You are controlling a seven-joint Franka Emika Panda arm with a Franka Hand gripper.
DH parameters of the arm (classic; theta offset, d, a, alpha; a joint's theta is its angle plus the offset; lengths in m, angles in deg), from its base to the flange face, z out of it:
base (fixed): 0 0 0 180
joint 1: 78.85 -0.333 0 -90
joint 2: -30.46 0 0 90
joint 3: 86.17 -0.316 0.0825 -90
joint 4: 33.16 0 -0.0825 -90
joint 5: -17.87 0.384 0 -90
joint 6: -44.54 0 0.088 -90
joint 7: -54.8 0.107 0 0
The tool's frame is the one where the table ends.
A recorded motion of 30 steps. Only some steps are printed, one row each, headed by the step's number.
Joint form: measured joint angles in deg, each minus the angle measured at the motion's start. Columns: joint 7, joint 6, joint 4, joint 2, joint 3, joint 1, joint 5.
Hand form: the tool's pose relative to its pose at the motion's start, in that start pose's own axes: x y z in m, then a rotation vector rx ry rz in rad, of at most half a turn. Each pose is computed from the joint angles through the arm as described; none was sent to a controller.
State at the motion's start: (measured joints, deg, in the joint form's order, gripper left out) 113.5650 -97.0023 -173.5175 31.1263 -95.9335 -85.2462 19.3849
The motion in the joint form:
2: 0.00 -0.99 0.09 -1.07 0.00 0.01 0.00
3: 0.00 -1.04 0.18 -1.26 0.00 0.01 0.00
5: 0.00 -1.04 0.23 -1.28 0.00 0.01 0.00
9: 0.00 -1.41 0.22 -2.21 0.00 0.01 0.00
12: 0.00 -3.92 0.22 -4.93 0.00 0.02 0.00
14: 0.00 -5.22 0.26 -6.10 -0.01 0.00 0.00
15: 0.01 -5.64 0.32 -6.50 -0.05 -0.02 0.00
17: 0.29 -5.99 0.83 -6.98 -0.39 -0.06 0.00
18: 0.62 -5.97 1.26 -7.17 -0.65 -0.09 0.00
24: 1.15 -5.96 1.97 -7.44 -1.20 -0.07 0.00
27: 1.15 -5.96 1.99 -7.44 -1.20 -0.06 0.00
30: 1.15 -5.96 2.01 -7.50 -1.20 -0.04 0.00
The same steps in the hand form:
2: 0.0009 -0.0013 0.0067 0.0018 -0.0022 0.0005
3: 0.0012 -0.0017 0.0076 0.0013 -0.0031 0.0006
5: 0.0013 -0.0020 0.0074 0.0018 -0.0029 0.0006
9: 0.0012 -0.0018 0.0147 -0.0053 -0.0100 0.0010
12: 0.0022 -0.0031 0.0335 -0.0043 -0.0176 0.0025
14: 0.0025 -0.0042 0.0410 0.0000 -0.0186 0.0026
15: 0.0024 -0.0050 0.0433 0.0018 -0.0188 0.0020
17: 0.0012 -0.0096 0.0436 0.0087 -0.0173 0.0006
18: 0.0003 -0.0131 0.0425 0.0126 -0.0165 0.0014
24: -0.0016 -0.0191 0.0402 0.0203 -0.0149 0.0016
27: -0.0015 -0.0192 0.0401 0.0206 -0.0147 0.0017
30: -0.0013 -0.0192 0.0405 0.0201 -0.0152 0.0021

